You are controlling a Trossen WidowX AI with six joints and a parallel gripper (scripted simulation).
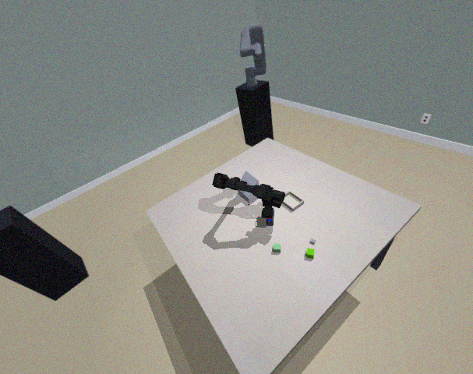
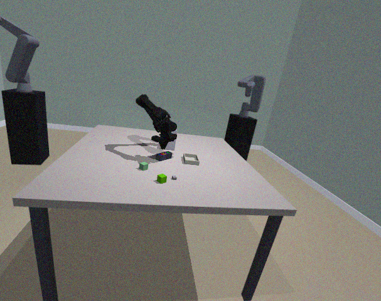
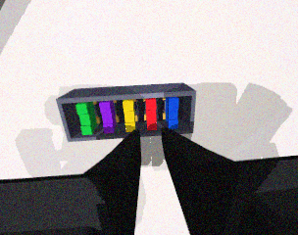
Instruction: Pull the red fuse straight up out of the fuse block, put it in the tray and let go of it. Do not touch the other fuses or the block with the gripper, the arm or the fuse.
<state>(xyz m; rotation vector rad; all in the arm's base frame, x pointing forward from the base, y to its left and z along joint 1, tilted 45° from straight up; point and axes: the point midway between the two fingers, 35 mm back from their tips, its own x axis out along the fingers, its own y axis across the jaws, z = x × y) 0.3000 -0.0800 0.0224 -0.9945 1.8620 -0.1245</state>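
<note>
The red fuse lies 5 cm below my gripper tip. The rest, counted from my gripper tip: blue fuse: 1 cm ahead, 2 cm to the right, 5 cm below; then yellow fuse: 1 cm behind, 1 cm to the left, 5 cm below; then purple fuse: 2 cm behind, 3 cm to the left, 5 cm below.
</note>
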